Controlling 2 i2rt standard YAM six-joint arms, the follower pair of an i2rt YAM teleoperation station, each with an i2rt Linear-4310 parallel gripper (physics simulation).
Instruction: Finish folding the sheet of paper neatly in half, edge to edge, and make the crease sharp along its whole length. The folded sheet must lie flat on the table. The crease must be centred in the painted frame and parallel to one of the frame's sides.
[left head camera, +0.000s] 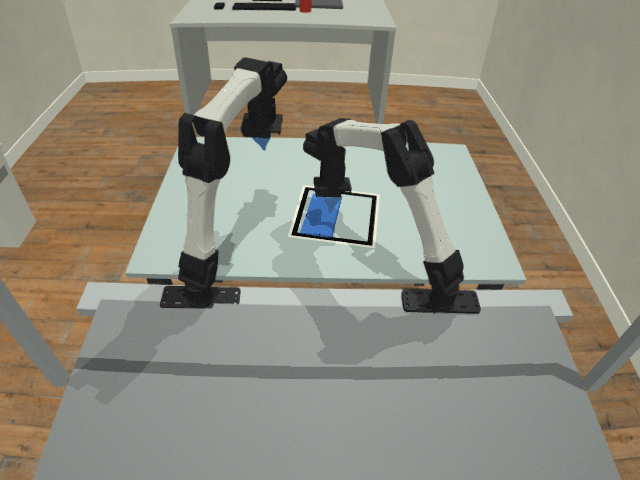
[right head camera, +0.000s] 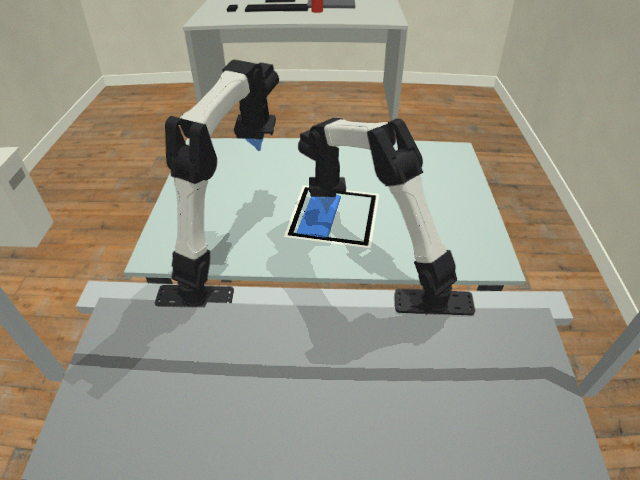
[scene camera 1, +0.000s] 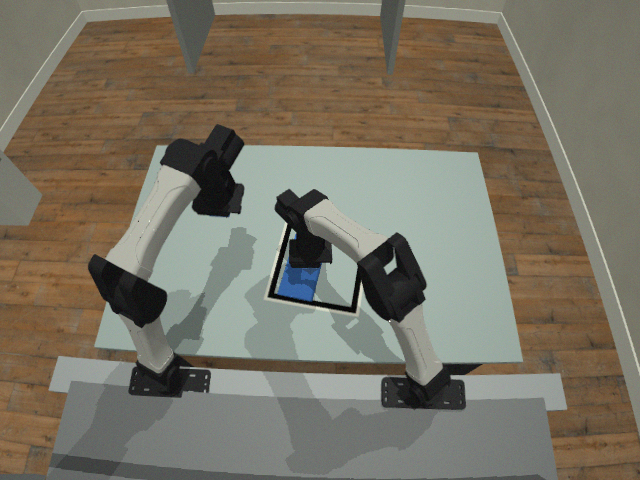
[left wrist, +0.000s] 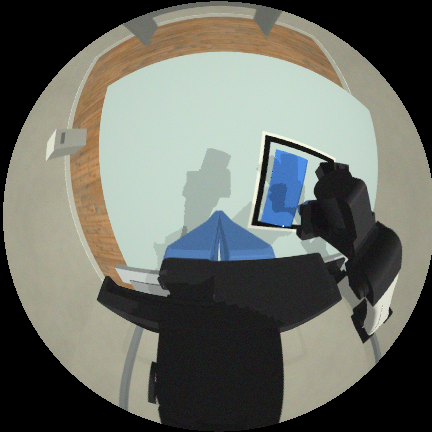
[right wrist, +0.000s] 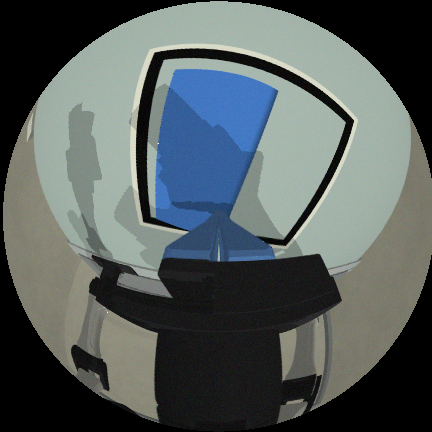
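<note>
The blue folded sheet (left head camera: 312, 227) (right head camera: 307, 227) (scene camera 1: 297, 289) (left wrist: 290, 167) (right wrist: 215, 110) lies in the left half of the painted frame (left head camera: 373, 219) (right head camera: 370, 219) (scene camera 1: 336, 305) (left wrist: 261, 182) (right wrist: 142, 135). Its folded edge faces right, near the frame's middle and about parallel to the frame's sides; its near end reaches the near bar. My right gripper (left head camera: 331, 210) (right head camera: 326, 211) (right wrist: 218, 215) is shut and empty, tips low over the sheet's near part, close to the fold; contact cannot be told. My left gripper (left head camera: 263, 148) (right head camera: 258, 148) (left wrist: 218, 216) is shut and empty, high above the table's back left.
The pale green table (left head camera: 429, 206) (scene camera 1: 413, 206) carries the frame. The right forearm (scene camera 1: 341, 232) reaches in over the frame's right side. Shadows of the arms fall across the sheet and table. A grey desk (left head camera: 284, 18) stands beyond the table.
</note>
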